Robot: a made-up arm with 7 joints. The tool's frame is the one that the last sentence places. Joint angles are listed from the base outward.
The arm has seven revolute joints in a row. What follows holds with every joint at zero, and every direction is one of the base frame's.
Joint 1 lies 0.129 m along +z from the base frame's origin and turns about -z.
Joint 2 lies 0.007 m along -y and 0.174 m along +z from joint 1 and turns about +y.
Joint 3 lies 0.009 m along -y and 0.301 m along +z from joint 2 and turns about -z.
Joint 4 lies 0.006 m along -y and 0.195 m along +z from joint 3 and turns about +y.
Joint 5 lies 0.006 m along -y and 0.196 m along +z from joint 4 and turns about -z.
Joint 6 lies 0.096 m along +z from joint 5 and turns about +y.
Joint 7 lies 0.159 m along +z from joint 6 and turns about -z.
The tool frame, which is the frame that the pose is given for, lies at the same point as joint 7; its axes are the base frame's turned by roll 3.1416, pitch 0 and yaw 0 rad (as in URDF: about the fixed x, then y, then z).
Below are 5 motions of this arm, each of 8 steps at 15 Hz.
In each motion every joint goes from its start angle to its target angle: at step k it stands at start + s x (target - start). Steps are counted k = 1, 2, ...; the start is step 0. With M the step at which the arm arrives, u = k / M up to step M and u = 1 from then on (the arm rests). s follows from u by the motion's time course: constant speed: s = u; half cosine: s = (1 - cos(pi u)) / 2; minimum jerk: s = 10 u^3 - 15 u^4 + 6 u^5.
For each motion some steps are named. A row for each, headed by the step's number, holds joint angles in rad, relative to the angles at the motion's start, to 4 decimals.
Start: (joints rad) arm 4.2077 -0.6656 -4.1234 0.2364 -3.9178 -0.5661 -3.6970
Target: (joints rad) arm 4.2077 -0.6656 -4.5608 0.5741 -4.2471 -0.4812 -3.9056
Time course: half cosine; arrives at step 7
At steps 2, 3, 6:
2: 0.0000 0.0000 -0.0823 0.0636 -0.0620 0.0160 -0.0393
3: 0.0000 0.0000 -0.1700 0.1313 -0.1280 0.0330 -0.0811
6: 0.0000 0.0000 -0.4157 0.3210 -0.3130 0.0807 -0.1983

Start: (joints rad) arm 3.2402 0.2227 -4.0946 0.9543 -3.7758 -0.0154 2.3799
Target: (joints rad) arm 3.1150 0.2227 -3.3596 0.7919 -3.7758 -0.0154 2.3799
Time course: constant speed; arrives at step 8
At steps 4, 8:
4: -0.0626 0.0000 0.3675 -0.0812 0.0000 0.0000 0.0000
8: -0.1252 0.0000 0.7350 -0.1624 0.0000 0.0000 0.0000

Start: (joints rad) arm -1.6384 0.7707 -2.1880 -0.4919 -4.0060 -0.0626 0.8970
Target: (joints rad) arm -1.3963 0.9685 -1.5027 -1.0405 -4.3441 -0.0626 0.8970
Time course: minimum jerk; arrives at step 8
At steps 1, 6, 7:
1: 0.0039 0.0032 0.0110 -0.0088 -0.0054 0.0000 0.0000
6: 0.2170 0.1773 0.6144 -0.4918 -0.3031 0.0000 0.0000
7: 0.2382 0.1946 0.6743 -0.5398 -0.3327 0.0000 0.0000

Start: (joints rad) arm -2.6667 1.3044 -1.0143 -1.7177 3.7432 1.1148 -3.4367
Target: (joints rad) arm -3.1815 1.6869 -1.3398 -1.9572 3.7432 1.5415 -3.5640
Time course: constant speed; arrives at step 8
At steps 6, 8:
6: -0.3861 0.2869 -0.2441 -0.1796 0.0000 0.3200 -0.0955
8: -0.5148 0.3825 -0.3255 -0.2395 0.0000 0.4267 -0.1273

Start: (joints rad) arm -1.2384 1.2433 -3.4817 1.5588 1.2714 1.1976 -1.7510
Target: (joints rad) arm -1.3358 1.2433 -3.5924 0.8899 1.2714 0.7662 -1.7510
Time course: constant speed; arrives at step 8
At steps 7, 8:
7: -0.0852 0.0000 -0.0969 -0.5853 0.0000 -0.3775 0.0000
8: -0.0974 0.0000 -0.1107 -0.6689 0.0000 -0.4314 0.0000

